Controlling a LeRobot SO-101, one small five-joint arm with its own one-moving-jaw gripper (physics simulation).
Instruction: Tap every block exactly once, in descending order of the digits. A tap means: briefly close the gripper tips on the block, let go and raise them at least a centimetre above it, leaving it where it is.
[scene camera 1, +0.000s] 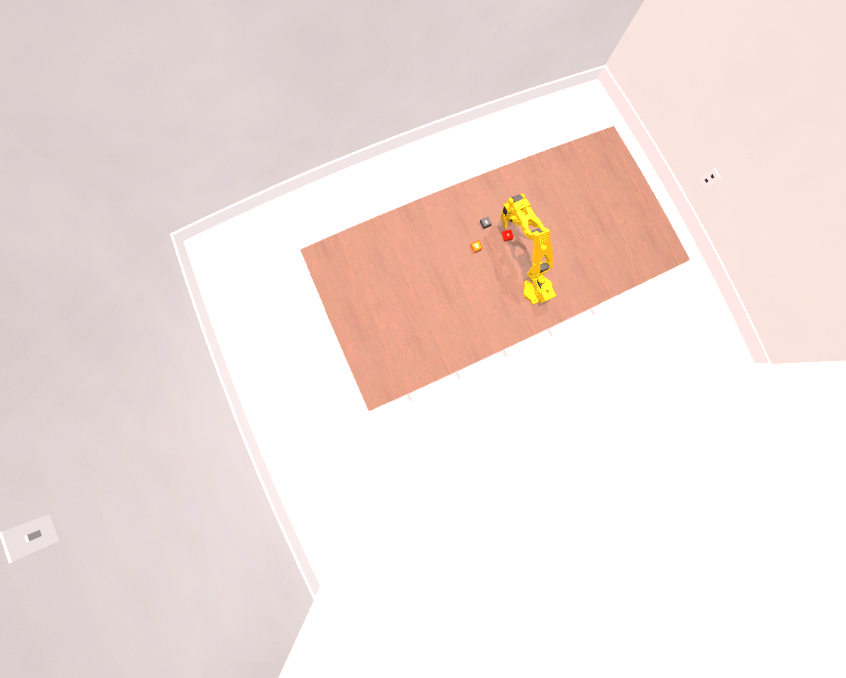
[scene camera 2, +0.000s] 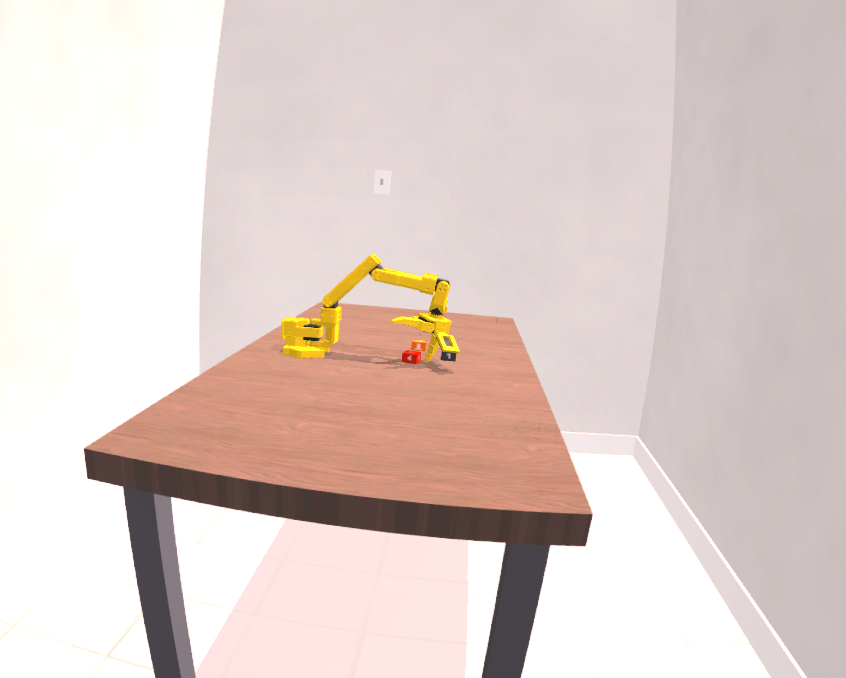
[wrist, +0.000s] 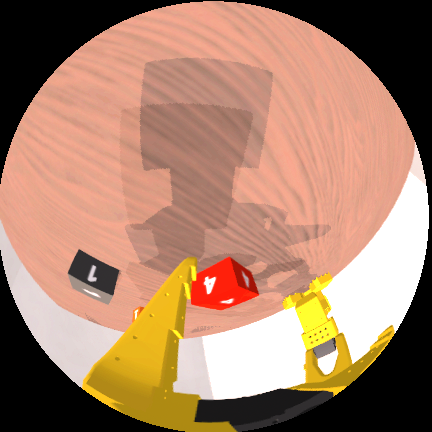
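Note:
A red block (scene camera 1: 507, 235) (scene camera 2: 410, 357) (wrist: 215, 285) with digit 4 rests on the table. A black block (scene camera 1: 485, 222) (scene camera 2: 448, 356) (wrist: 92, 272) with digit 1 lies apart from it. An orange block (scene camera 1: 476, 246) (scene camera 2: 418, 344) (wrist: 137, 315) lies farther off; its digit is not readable, and the fixed jaw partly hides it in the wrist view. My gripper (scene camera 2: 410, 340) (wrist: 293, 294) is wide open and empty. The fixed jaw's tip is low beside the red block, on the side towards the black block; the moving jaw is swung out high on the other side.
The wooden table (scene camera 1: 395, 310) (scene camera 2: 338, 423) carries the arm's yellow base (scene camera 1: 539, 290) (scene camera 2: 304, 339) (wrist: 315, 320) near one long edge. The arm arches from the base towards the blocks. Shadows of the arm fall around the red block. Walls stand beyond the table.

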